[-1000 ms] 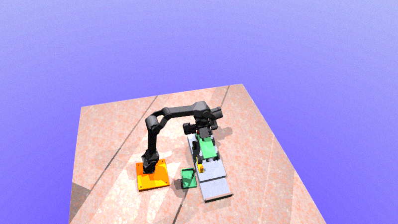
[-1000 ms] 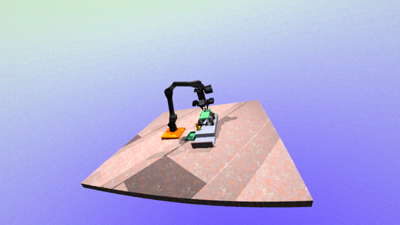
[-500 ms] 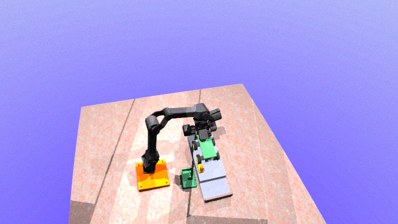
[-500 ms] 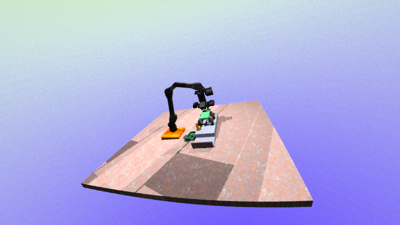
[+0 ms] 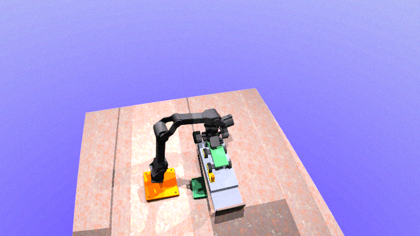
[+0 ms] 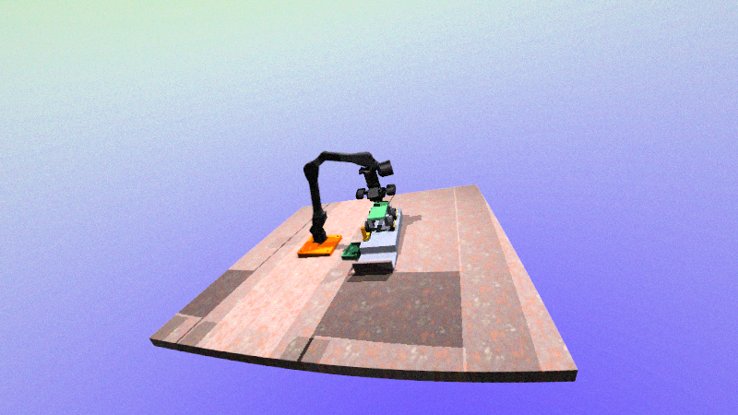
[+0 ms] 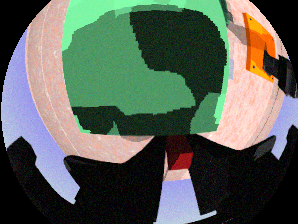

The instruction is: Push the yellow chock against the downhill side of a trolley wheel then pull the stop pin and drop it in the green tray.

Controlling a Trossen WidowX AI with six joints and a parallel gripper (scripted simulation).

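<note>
Now: the green tray 7 cm behind my gripper tip, 22 cm to the right of it and 14 cm below it. From my gripper tip the other things lie so: red-headed stop pin (right at my gripper tip); yellow chock (20 cm to the right, 5 cm below); trolley (4 cm ahead, 10 cm to the right, 2 cm below).
</note>
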